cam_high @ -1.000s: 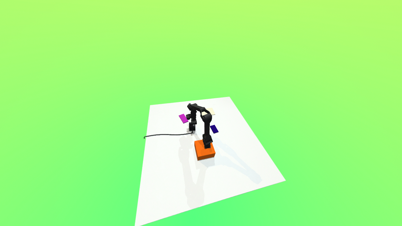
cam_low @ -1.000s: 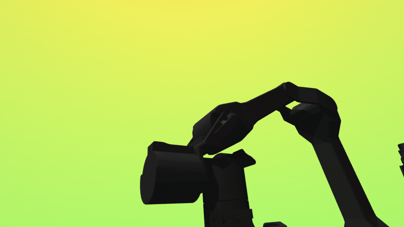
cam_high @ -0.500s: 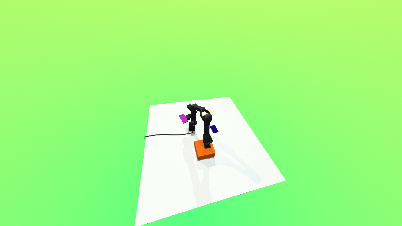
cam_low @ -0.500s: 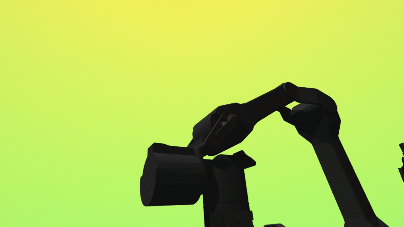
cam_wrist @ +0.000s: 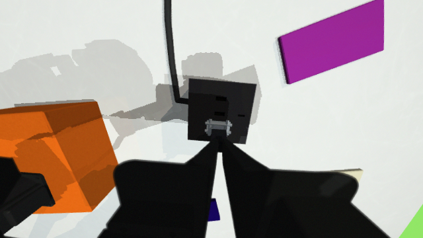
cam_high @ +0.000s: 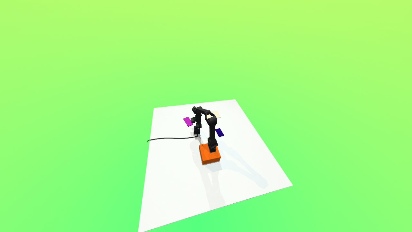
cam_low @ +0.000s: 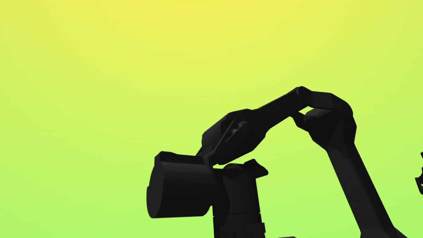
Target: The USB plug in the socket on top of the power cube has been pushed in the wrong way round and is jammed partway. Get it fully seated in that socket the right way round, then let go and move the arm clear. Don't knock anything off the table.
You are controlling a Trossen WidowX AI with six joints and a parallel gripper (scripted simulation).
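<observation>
My gripper tip is 20 mm above the dark USB plug. The rest, counted from my gripper tip: dark blue patch (30 mm behind, 260 mm to the right, 110 mm below); then cream patch (280 mm ahead, 210 mm to the right, 110 mm below); then magenta flat plate (170 mm ahead, 130 mm to the left, 110 mm below).
</observation>
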